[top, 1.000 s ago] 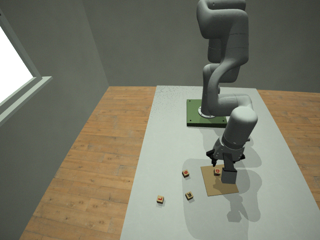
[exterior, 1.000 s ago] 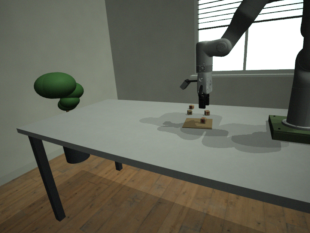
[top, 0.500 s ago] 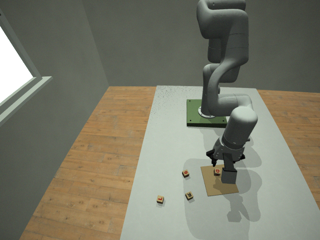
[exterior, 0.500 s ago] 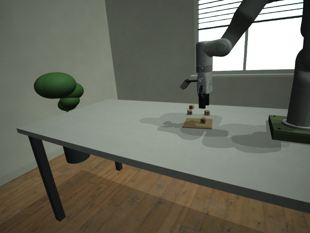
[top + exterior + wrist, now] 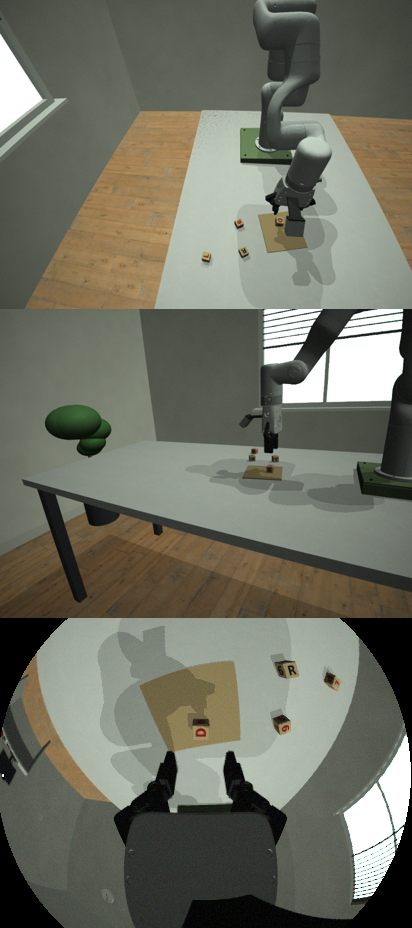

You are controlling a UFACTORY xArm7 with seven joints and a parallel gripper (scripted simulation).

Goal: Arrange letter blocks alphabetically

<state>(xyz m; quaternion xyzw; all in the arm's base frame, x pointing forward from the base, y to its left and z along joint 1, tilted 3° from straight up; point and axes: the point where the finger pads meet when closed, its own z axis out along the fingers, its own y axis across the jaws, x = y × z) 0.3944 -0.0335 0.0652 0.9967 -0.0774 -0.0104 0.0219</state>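
My hand is 100 mm above the tan mat and 30 mm short of it.
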